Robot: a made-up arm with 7 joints. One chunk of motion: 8 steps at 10 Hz.
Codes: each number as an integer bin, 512 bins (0 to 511) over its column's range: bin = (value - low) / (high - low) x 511, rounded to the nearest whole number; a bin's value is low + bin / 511 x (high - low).
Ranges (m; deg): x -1.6..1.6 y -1.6..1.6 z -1.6..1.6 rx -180..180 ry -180..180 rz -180..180
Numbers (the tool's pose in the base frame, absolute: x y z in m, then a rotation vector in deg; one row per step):
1: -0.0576 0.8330 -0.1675 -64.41 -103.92 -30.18
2: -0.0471 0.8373 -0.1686 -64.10 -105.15 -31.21
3: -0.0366 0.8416 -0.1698 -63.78 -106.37 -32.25
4: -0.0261 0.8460 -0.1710 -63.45 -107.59 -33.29
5: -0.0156 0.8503 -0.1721 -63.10 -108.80 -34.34
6: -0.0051 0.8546 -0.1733 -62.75 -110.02 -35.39
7: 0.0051 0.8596 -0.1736 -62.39 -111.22 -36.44
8: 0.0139 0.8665 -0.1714 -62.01 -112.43 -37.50
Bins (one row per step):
1: 246 389 229 164 108 213
2: 248 389 229 165 106 211
3: 250 390 228 165 105 210
4: 251 391 228 165 103 208
5: 253 391 228 166 101 207
6: 255 392 228 166 99 205
7: 256 393 228 167 98 204
8: 258 394 228 167 96 202

